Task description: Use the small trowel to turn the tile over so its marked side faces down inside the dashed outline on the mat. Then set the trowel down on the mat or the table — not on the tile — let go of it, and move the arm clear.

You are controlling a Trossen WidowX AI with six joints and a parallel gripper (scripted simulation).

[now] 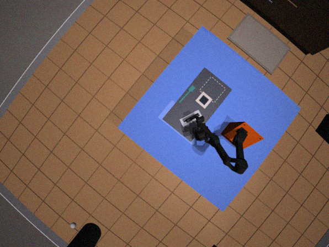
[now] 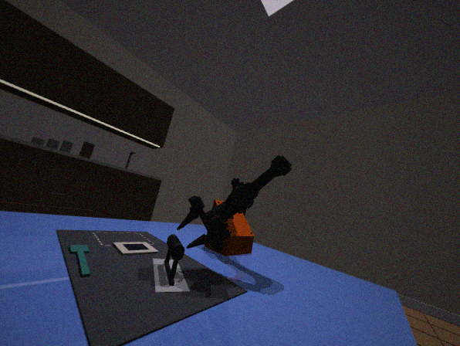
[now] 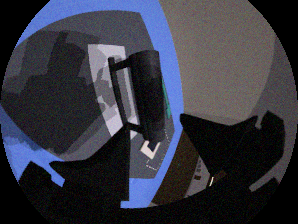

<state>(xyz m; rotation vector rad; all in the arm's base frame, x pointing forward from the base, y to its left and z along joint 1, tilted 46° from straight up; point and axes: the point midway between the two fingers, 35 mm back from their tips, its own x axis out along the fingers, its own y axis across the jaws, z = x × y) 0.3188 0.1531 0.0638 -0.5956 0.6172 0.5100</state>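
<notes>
Right now the dark mat is 6 cm ahead of my gripper tip, 14 cm to the right of it and 11 cm below it. The rest, counted from my gripper tip: teal T-shaped trowel (20 cm ahead, 16 cm to the right, 8 cm below); tile (4 cm ahead, 20 cm to the right, 8 cm below).
</notes>
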